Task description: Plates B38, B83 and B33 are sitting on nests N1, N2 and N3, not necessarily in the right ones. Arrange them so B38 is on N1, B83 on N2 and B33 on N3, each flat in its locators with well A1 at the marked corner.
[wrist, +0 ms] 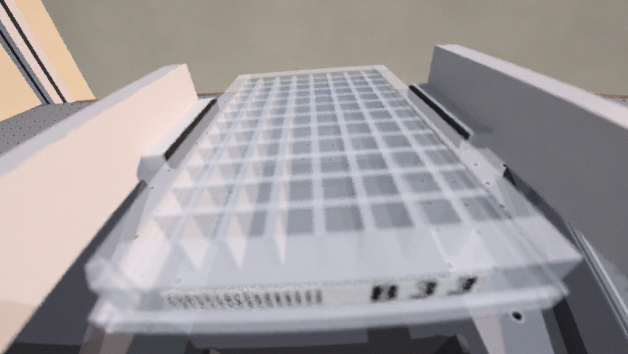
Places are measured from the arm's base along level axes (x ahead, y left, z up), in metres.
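Where they show: gripper, fingertip midpoint: (311, 77).
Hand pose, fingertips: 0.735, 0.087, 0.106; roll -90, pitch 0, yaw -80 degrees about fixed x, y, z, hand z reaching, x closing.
Each offset is from my fingertips to the top centre of the thing, as dx, dy, dz. "spot": to the spot under its first point. Level surfaces: height alone.
A clear plate with a grid of square wells, plate B33 @(-0.022, -0.004, -0.006) (320, 170), fills the middle of the wrist view. Its near side carries a label with a barcode at the left and blurred characters that read B33 at the right. My gripper (311, 77) is shut on this plate, with a dark-edged pad along each long side. The plate looks level between the fingers. Plates B38 and B83 cannot be made out. The nests and their marked corners cannot be told apart, and well A1 cannot be identified.
A grey perforated surface @(dz -0.093) (37, 124) shows at the left, behind the left finger. Pale uprights with dark stripes (37, 55) stand at the upper left. A plain grey-green background (310, 30) lies beyond the plate. Dark shapes @(spot: -0.070, -0.001, -0.081) (300, 340) show below the plate's near edge.
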